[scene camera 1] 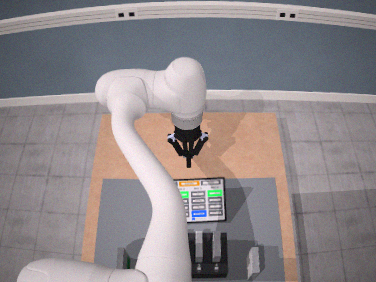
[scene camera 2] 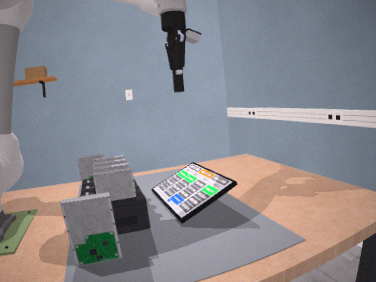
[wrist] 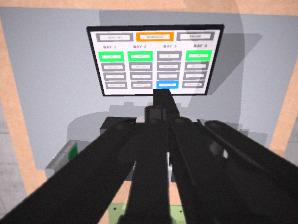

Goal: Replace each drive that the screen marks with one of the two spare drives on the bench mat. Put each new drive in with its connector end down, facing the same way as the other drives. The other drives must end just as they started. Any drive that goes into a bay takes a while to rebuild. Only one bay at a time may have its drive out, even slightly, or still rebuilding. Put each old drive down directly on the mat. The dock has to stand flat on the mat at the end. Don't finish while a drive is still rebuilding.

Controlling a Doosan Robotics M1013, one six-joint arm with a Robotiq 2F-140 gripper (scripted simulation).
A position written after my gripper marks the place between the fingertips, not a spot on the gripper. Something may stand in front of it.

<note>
I see my gripper (scene camera 2: 179, 91) and a grey mat (wrist: 60, 96).
My gripper shows as well in scene camera 1 (scene camera 1: 188, 164) and in the wrist view (wrist: 161, 102).
</note>
